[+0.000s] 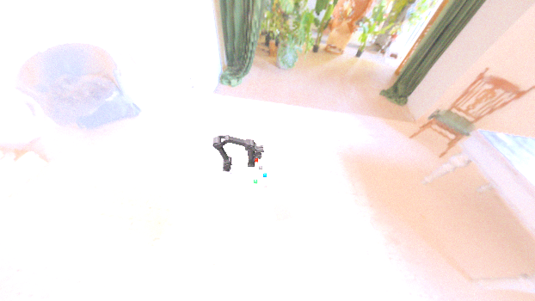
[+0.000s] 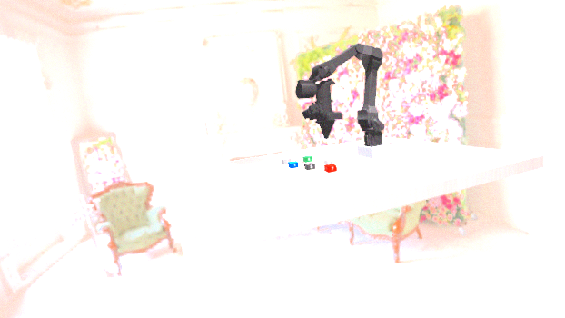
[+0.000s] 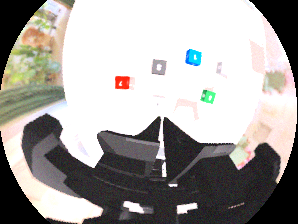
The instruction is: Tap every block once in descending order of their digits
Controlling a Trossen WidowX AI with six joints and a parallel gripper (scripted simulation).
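Now: the blue block 130 mm ahead of my gripper tip, 90 mm below it and 60 mm to the right of it. Also, from my gripper tip: green block (130 mm to the right, 90 mm below, 50 mm ahead); red block (100 mm to the left, 90 mm below, 30 mm ahead).
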